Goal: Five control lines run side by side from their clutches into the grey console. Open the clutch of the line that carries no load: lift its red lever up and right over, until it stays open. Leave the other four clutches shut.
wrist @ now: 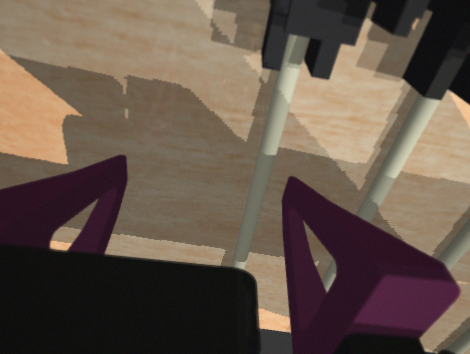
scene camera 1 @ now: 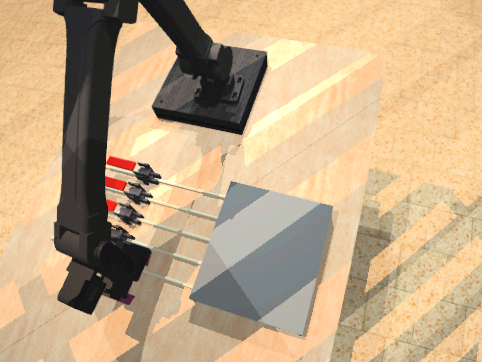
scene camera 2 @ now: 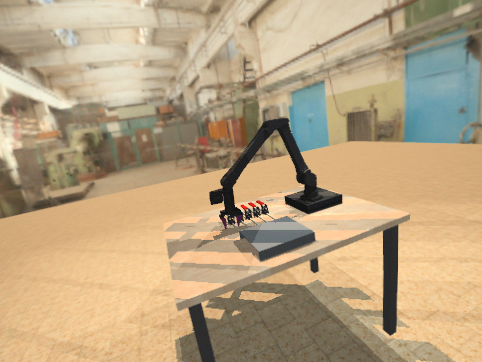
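The grey console takes in five pale lines. Four black clutches show in scene camera 1, the farthest one beside the arm; the fifth is hidden by the arm and gripper. Three red levers show there, the farthest lying flat; the other two levers are hidden. My gripper is open and empty, with purple fingers. In the wrist view, the outermost line passes between the spread fingers, nearer the right one, and its clutch is ahead. Which line carries no load cannot be told.
The neighbouring line runs past the right finger in the wrist view, with its clutch at the upper right. The arm's black base stands on the wooden table, behind the lines.
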